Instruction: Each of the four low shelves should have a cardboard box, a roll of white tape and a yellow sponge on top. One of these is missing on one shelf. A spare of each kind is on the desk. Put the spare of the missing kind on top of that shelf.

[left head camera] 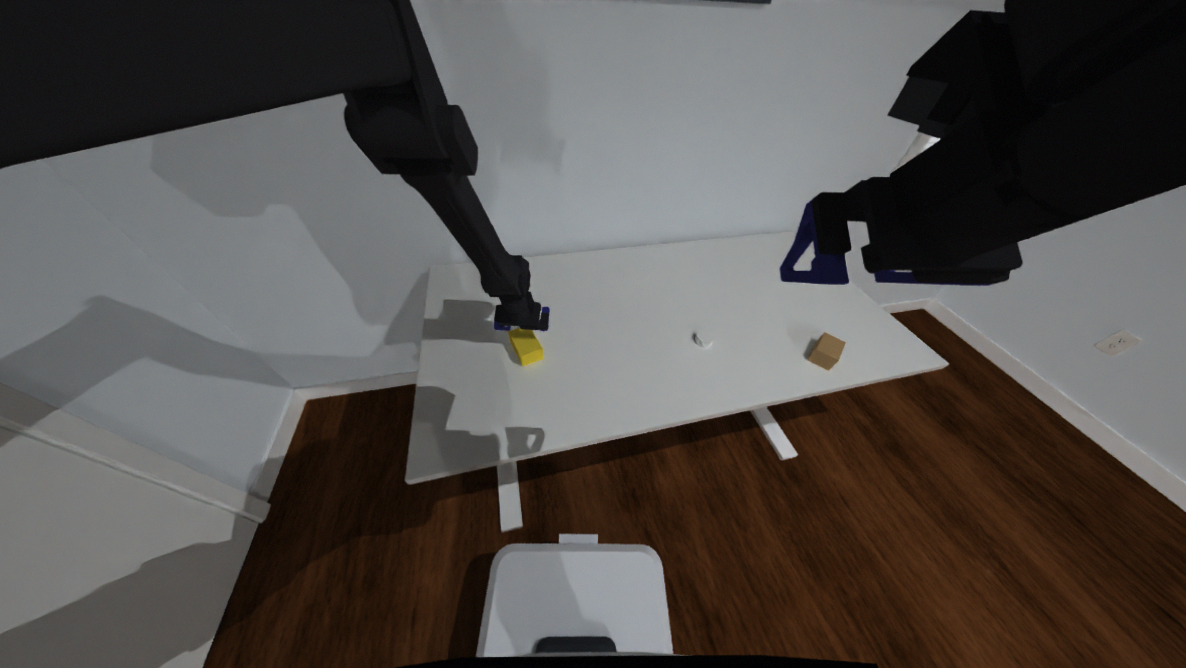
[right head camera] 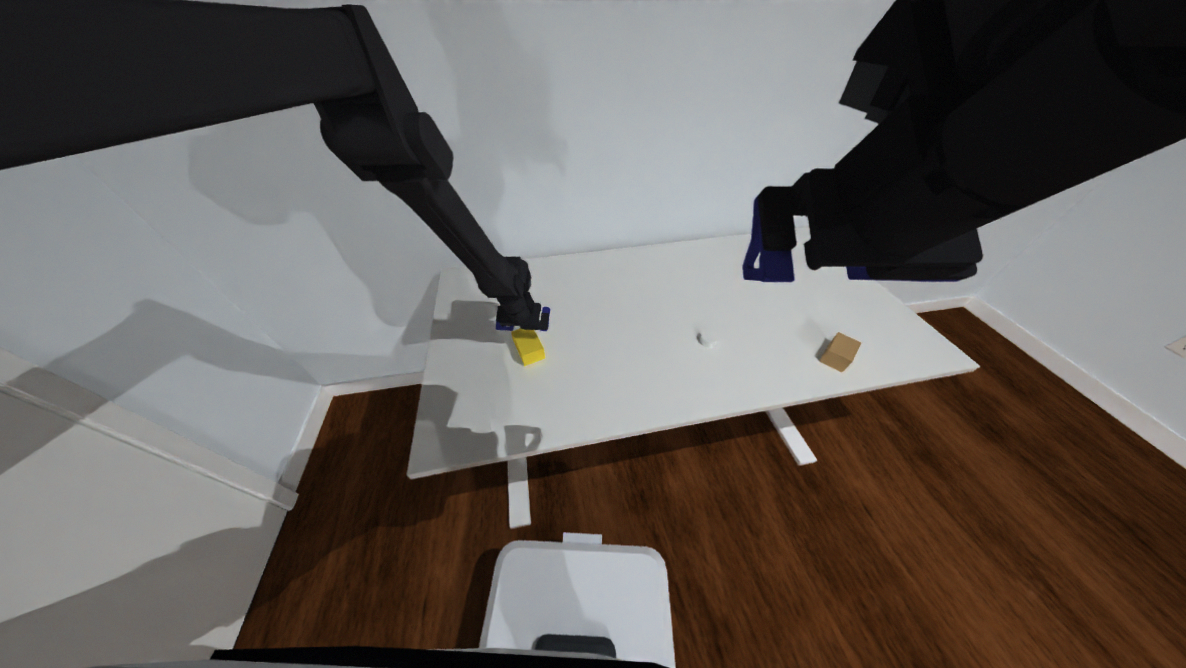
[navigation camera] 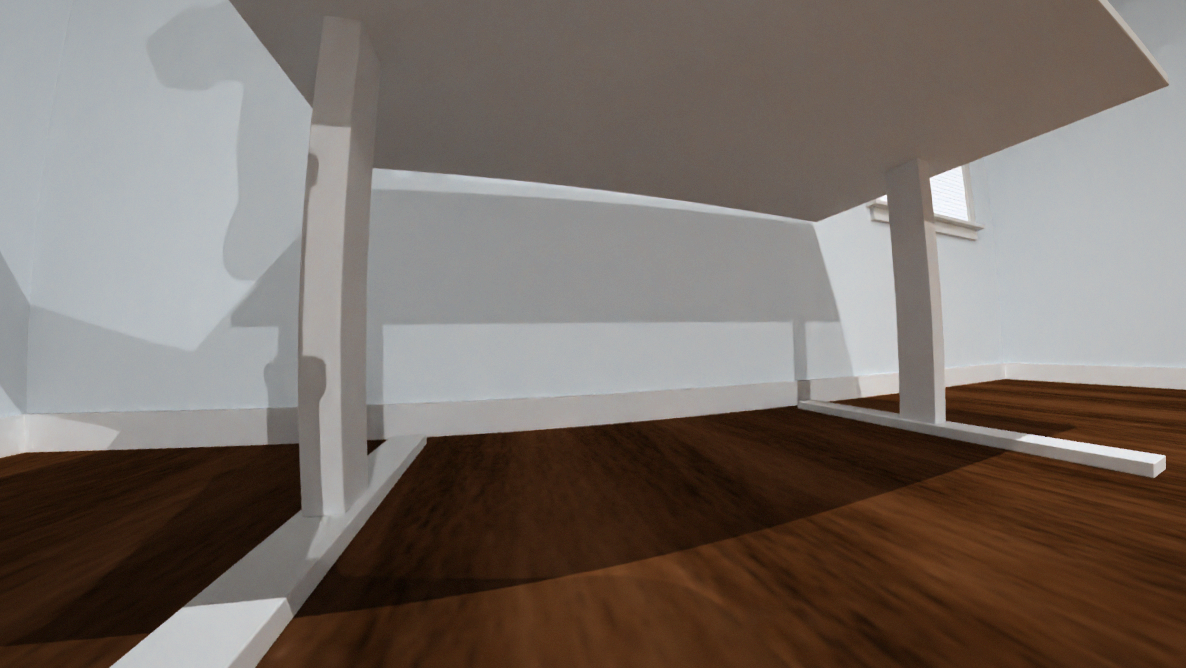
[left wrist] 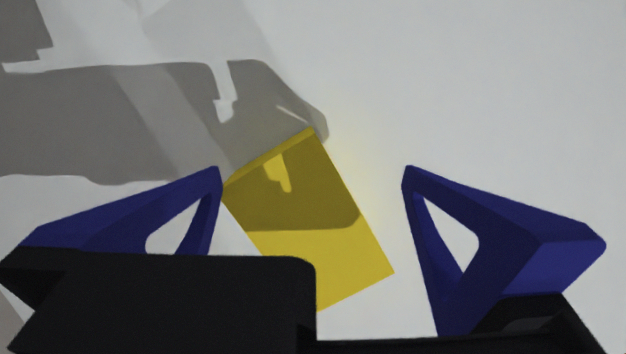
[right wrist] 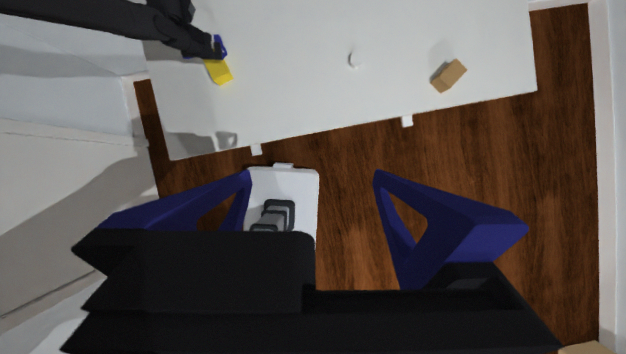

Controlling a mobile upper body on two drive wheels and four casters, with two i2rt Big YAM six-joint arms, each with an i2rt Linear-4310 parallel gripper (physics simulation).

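Places are measured from the left arm's base along level axes (x back, y up, z left), in millimetres.
Where they show: left gripper, fingertip midpoint: (left head camera: 526, 328) (right head camera: 529, 328) (left wrist: 312, 175) (right wrist: 213, 52); right gripper, fingertip midpoint: (left head camera: 829, 275) (right head camera: 796, 272) (right wrist: 312, 176).
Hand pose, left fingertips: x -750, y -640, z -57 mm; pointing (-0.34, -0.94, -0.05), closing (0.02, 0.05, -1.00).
After its pixels a point has its place.
A yellow sponge (left head camera: 526, 346) {y -645, x -689, z -63 mm} (right head camera: 527, 346) {y -645, x -688, z -61 mm} (left wrist: 310, 210) {y -645, x -729, z -55 mm} (right wrist: 219, 72) {y -645, x -683, z -76 mm} lies on the white desk (left head camera: 614, 381) {y -690, x -613, z -305 mm} (right head camera: 614, 381) {y -690, x -613, z -304 mm} (right wrist: 300, 100) {y -690, x -612, z -377 mm}. My left gripper (left head camera: 522, 319) {y -640, x -750, z -57 mm} (right head camera: 522, 319) {y -640, x -750, z -57 mm} (left wrist: 312, 175) {y -640, x -750, z -57 mm} is open above the sponge; in the left wrist view the sponge lies slantwise between its fingers, its left corner close to the left fingertip. A small roll of white tape (left head camera: 703, 340) {y -666, x -751, z -575 mm} (right head camera: 707, 339) {y -666, x -756, z -574 mm} (right wrist: 354, 60) {y -666, x -762, z -576 mm} lies at the desk's middle. A cardboard box (left head camera: 826, 351) {y -640, x -701, z -910 mm} (right head camera: 839, 351) {y -640, x -704, z -912 mm} (right wrist: 448, 76) {y -640, x -711, z -919 mm} lies toward the desk's right end. My right gripper (right wrist: 312, 176) {y -125, x -356, z -444 mm} is open and empty, high in front of the desk. The low shelves cannot be made out.
The desk's near leg (navigation camera: 331, 290) {y -1102, x -714, z 86 mm} and far leg (navigation camera: 917, 298) {y -1073, x -1029, z -1078 mm} stand on long feet on the wood floor (navigation camera: 663, 580) {y -1410, x -631, z -305 mm}. Walls stand behind and beside the desk. My white base (left head camera: 580, 589) {y -1150, x -205, z -234 mm} (right head camera: 580, 585) {y -1150, x -213, z -228 mm} (right wrist: 305, 192) {y -1150, x -165, z -396 mm} is close in front. A tan surface (right wrist: 587, 348) {y -1362, x 1183, z -3047 mm} shows at the right wrist view's bottom right.
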